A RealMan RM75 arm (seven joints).
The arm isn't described. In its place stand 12 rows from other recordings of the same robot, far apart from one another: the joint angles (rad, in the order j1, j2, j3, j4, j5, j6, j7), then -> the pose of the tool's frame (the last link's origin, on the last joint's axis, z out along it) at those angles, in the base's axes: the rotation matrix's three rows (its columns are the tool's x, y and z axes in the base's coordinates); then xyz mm.
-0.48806 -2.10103 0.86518 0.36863 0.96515 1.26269 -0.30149 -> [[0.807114 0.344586 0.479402], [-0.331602 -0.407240 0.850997], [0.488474 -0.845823 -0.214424]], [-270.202 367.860 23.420]
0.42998 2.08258 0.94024 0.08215 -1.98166 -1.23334 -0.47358 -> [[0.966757 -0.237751 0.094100], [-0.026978 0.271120 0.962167], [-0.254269 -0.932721 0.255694]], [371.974 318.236 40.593]
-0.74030 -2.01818 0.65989 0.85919 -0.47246 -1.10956 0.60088 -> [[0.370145 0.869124 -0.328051], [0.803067 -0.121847 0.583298], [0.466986 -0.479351 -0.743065]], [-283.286 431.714 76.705]
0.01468 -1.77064 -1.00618 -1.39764 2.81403 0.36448 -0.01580 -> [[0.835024 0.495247 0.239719], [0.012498 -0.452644 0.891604], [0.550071 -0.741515 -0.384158]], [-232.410 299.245 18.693]
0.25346 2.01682 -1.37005 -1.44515 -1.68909 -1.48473 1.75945 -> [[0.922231 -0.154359 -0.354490], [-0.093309 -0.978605 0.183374], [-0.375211 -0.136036 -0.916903]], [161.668 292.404 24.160]
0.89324 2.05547 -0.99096 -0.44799 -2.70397 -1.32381 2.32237 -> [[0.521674 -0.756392 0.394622], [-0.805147 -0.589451 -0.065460], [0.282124 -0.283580 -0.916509]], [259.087 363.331 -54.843]
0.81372 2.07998 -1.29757 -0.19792 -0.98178 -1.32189 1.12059 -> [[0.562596 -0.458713 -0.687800], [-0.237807 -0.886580 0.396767], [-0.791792 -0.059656 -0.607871]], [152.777 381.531 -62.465]
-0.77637 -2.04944 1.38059 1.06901 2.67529 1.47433 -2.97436 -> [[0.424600 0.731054 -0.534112], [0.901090 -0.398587 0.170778], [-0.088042 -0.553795 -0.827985]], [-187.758 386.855 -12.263]
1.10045 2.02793 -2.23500 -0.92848 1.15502 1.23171 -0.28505 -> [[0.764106 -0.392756 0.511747], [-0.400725 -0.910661 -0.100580], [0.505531 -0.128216 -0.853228]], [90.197 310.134 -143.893]
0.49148 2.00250 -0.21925 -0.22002 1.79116 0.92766 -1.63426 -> [[-0.130489 -0.987044 0.093358], [-0.103156 0.107169 0.988875], [-0.986069 0.119407 -0.115804]], [394.337 357.593 71.590]
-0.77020 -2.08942 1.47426 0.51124 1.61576 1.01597 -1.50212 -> [[0.922139 0.326523 0.207466], [0.280142 -0.933464 0.223977], [0.266796 -0.148418 -0.952256]], [-176.202 374.636 -105.704]
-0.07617 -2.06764 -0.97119 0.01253 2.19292 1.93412 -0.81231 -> [[0.253413 0.941573 0.221859], [-0.491977 -0.072025 0.867624], [0.832911 -0.329017 0.444980]], [-377.378 153.998 83.770]
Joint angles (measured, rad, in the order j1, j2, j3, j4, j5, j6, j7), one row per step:
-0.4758 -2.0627 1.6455 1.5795 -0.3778 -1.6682 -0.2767
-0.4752 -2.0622 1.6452 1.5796 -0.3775 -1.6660 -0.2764
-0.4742 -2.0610 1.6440 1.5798 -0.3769 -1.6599 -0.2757
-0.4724 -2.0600 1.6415 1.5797 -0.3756 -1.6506 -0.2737
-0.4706 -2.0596 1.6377 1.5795 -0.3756 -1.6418 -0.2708
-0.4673 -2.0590 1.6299 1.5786 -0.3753 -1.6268 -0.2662
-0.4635 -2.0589 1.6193 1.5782 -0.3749 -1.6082 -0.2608
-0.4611 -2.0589 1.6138 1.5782 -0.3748 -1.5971 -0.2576
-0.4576 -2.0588 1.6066 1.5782 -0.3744 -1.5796 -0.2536
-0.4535 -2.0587 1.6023 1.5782 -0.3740 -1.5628 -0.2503
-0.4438 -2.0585 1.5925 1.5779 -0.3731 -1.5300 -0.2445
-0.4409 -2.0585 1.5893 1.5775 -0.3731 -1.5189 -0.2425
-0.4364 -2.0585 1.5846 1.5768 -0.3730 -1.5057 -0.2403
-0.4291 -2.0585 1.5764 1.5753 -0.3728 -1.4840 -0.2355
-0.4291 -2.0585 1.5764 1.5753 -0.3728 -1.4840 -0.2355
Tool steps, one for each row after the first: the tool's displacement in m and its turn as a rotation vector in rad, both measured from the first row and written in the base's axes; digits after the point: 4 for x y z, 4 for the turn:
-0.0002 0.0003 0.0002 0.0019 -0.0003 -0.0010
-0.0004 0.0012 0.0007 0.0072 -0.0016 -0.0041
-0.0009 0.0025 0.0014 0.0150 -0.0040 -0.0086
-0.0012 0.0037 0.0020 0.0220 -0.0080 -0.0127
-0.0021 0.0058 0.0033 0.0351 -0.0150 -0.0182
-0.0028 0.0085 0.0050 0.0525 -0.0246 -0.0252
-0.0032 0.0100 0.0059 0.0623 -0.0301 -0.0298
-0.0037 0.0124 0.0072 0.0775 -0.0379 -0.0373
-0.0043 0.0142 0.0080 0.0904 -0.0443 -0.0446
-0.0061 0.0175 0.0100 0.1172 -0.0568 -0.0559
-0.0066 0.0186 0.0106 0.1260 -0.0611 -0.0599
-0.0077 0.0198 0.0115 0.1373 -0.0662 -0.0629
-0.0096 0.0219 0.0131 0.1556 -0.0740 -0.0682
-0.0096 0.0219 0.0131 0.1556 -0.0740 -0.0682

